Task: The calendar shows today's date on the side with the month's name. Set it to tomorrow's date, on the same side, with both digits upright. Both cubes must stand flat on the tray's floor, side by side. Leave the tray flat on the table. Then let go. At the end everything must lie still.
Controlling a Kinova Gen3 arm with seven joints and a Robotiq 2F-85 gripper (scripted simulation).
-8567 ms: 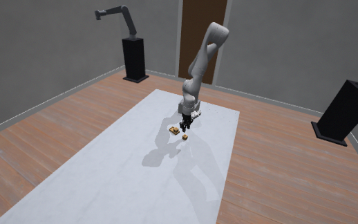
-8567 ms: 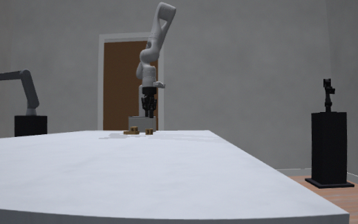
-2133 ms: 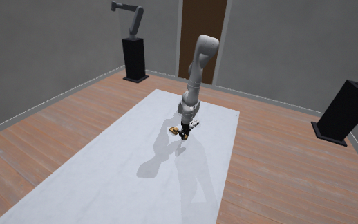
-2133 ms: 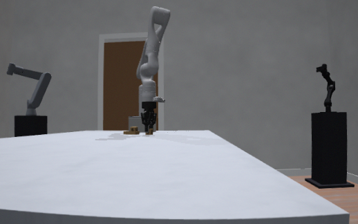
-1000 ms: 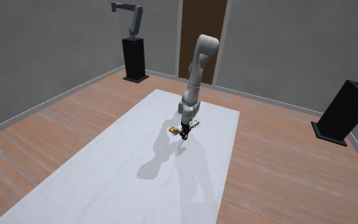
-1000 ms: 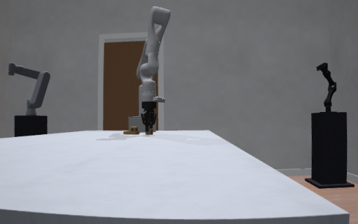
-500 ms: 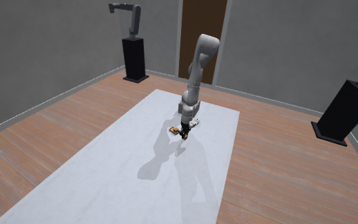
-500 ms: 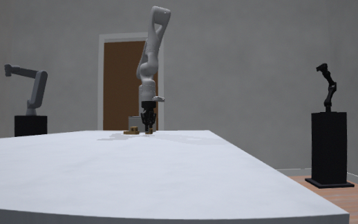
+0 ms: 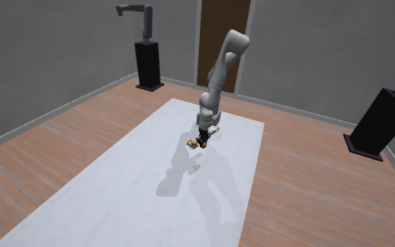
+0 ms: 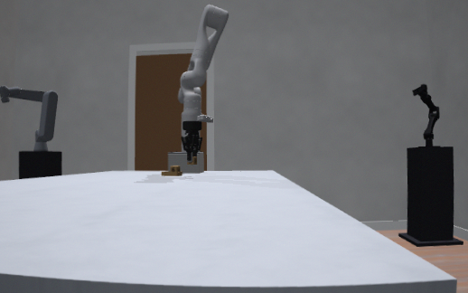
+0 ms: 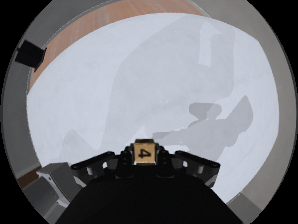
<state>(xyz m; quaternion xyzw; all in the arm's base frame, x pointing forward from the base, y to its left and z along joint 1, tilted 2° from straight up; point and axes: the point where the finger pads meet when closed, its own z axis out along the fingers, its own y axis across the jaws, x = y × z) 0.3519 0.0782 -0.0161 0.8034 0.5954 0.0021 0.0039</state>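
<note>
My gripper is now 3 cm past the wooden calendar tray, 9 cm to the left of it and 7 cm above it. Round my hand: wooden digit cube 1 cm below.
</note>
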